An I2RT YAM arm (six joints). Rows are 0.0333 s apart.
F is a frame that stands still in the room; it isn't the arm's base.
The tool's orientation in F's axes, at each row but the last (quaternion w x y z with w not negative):
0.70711 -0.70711 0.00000 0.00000
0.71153 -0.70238 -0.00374 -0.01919
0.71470 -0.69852 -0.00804 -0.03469
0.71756 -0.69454 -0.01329 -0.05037
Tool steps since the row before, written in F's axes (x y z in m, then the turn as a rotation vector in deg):
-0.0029 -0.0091 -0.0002 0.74 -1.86 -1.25
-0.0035 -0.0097 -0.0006 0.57 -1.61 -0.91
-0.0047 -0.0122 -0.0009 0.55 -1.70 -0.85
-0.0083 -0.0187 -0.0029 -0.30 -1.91 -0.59
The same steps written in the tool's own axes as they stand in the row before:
-0.0029 0.0002 -0.0091 0.74 1.25 -1.86
-0.0033 0.0004 -0.0098 0.58 0.91 -1.61
-0.0043 0.0003 -0.0124 0.56 0.84 -1.70
-0.0075 0.0016 -0.0192 -0.25 0.50 -1.94

